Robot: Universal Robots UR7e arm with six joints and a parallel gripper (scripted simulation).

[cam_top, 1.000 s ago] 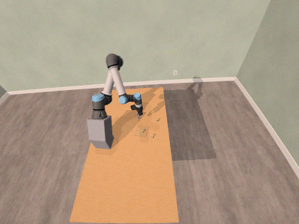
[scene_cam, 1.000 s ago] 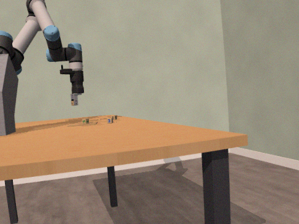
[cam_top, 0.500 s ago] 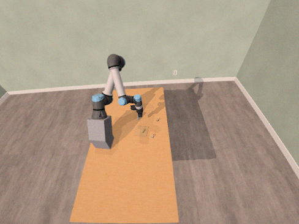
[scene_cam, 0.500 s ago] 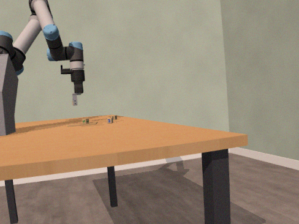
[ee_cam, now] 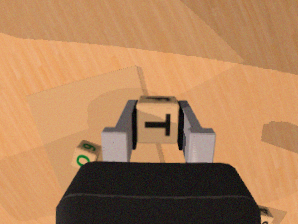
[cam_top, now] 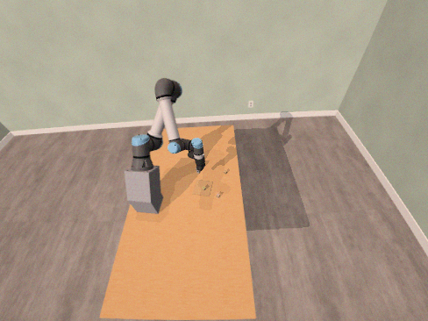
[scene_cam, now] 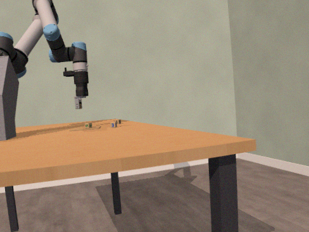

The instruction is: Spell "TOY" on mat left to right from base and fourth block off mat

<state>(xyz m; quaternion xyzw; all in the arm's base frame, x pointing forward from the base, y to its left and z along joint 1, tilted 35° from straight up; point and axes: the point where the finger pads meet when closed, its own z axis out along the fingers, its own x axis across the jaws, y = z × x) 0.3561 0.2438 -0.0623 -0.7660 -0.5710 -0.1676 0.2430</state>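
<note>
The tan mat is 3 cm ahead of my hand, 9 cm to the right of it and 12 cm below it. The rest, counted from my hand: O block (5 cm ahead, 10 cm to the right, 10 cm below); Y block (17 cm ahead, 15 cm to the right, 11 cm below); T block (1 cm below).
</note>
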